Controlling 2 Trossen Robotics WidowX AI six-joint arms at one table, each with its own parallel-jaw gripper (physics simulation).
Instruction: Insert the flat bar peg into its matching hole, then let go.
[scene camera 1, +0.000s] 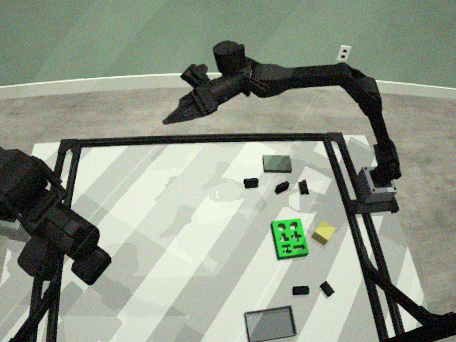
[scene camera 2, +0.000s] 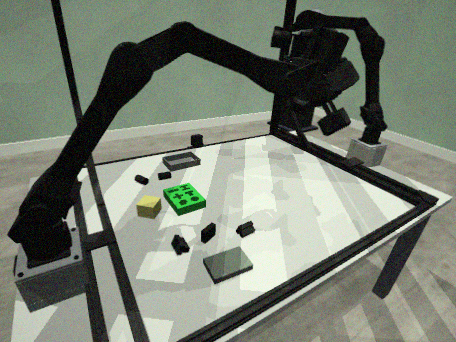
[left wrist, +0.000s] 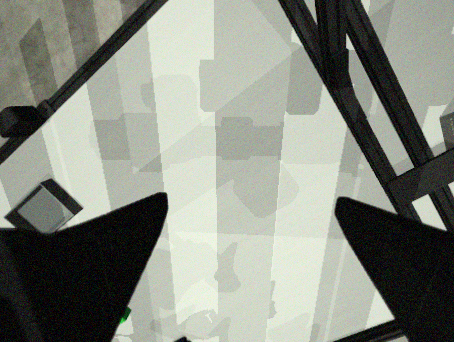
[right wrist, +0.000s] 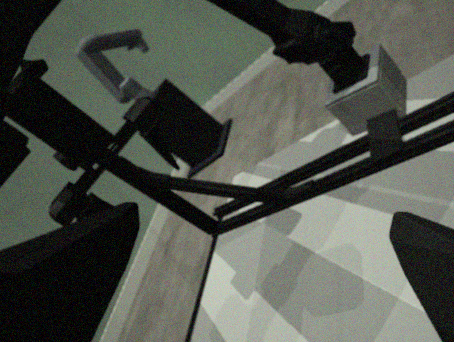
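Note:
The green hole board (scene camera 1: 289, 238) (scene camera 2: 184, 198) lies flat on the right half of the table, and a sliver of it shows in the left wrist view (left wrist: 125, 313). Several small black pegs lie loose around it: three behind it (scene camera 1: 250, 182) (scene camera 1: 281, 186) (scene camera 1: 303, 186) and two in front of it (scene camera 1: 300, 290) (scene camera 1: 327, 288). I cannot tell which one is the flat bar. My right gripper (scene camera 1: 170, 119) (right wrist: 263, 219) is open and empty, high above the table's far edge. My left gripper (left wrist: 251, 202) is open and empty above bare table.
A yellow cube (scene camera 1: 323, 232) (scene camera 2: 148, 206) sits beside the board. A grey slab (scene camera 1: 277, 163) (scene camera 2: 227, 264) and a shallow grey tray (scene camera 1: 267, 310) (scene camera 2: 180, 166) lie farther out. A black frame (scene camera 1: 199, 138) borders the table.

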